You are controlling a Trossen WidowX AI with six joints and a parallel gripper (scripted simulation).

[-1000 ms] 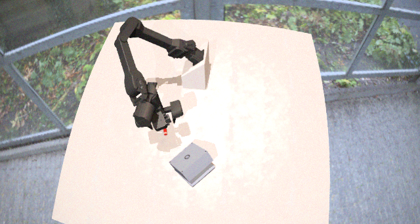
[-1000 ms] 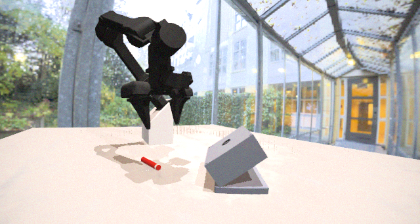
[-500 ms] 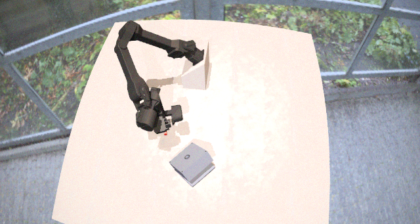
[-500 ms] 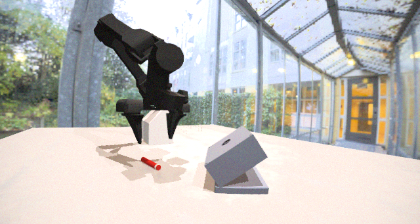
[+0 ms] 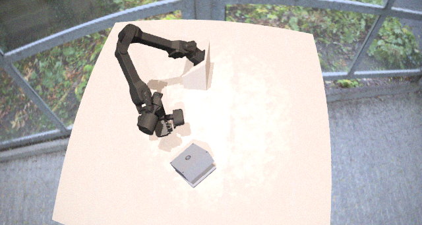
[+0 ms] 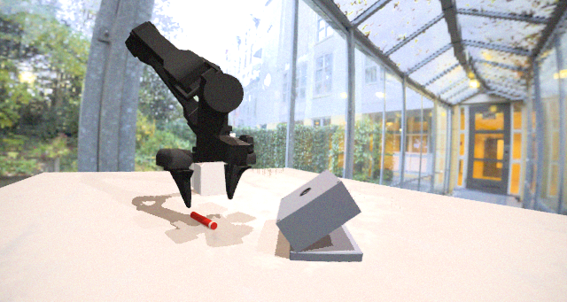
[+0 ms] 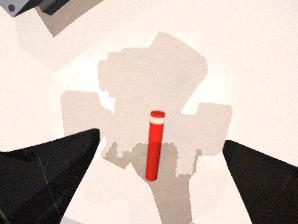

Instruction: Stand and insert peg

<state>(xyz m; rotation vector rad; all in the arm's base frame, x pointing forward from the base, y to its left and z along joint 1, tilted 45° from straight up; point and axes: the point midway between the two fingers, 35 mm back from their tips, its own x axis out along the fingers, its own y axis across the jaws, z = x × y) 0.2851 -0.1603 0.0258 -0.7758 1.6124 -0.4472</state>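
Now: the red peg 2 cm behind my gripper tip and 4 cm below it. From my gripper tip the other things lie so: flat grey base plate (15 cm ahead, 14 cm to the left, 4 cm below); grey sloped panel (14 cm ahead, 13 cm to the left, 2 cm above).
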